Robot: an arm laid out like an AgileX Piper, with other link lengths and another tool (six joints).
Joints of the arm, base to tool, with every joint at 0 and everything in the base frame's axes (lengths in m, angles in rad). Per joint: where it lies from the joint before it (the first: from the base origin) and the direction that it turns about. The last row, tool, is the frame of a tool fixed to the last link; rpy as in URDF.
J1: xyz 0.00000 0.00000 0.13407 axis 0 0 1
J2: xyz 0.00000 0.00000 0.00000 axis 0 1 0
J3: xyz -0.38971 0.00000 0.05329 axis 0 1 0
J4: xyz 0.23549 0.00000 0.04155 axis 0.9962 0 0.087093
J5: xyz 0.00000 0.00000 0.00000 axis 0 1 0
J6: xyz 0.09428 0.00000 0.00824 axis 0.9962 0 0.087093
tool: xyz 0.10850 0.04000 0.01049 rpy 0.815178 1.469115 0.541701
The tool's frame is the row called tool.
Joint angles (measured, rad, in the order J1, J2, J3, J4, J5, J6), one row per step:
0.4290, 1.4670, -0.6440, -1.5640, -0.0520, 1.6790
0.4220, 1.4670, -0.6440, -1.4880, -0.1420, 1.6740
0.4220, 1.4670, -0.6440, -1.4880, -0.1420, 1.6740
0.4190, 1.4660, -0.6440, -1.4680, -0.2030, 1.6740
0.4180, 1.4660, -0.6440, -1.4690, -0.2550, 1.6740
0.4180, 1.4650, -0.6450, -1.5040, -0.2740, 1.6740
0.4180, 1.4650, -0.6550, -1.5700, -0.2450, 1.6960
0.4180, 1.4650, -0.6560, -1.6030, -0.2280, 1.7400
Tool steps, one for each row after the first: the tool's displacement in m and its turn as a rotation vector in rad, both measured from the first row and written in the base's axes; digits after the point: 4 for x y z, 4 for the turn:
-0.0062, 0.0134, 0.0073, 0.1047, 0.0425, 0.0120
-0.0062, 0.0134, 0.0073, 0.1047, 0.0425, 0.0120
-0.0119, 0.0224, 0.0126, 0.1577, 0.0603, 0.0409
-0.0181, 0.0299, 0.0163, 0.1899, 0.0716, 0.0792
-0.0225, 0.0323, 0.0160, 0.1775, 0.0669, 0.1170
-0.0195, 0.0282, 0.0136, 0.1292, 0.0460, 0.1257
-0.0175, 0.0255, 0.0122, 0.1227, 0.0518, 0.1058

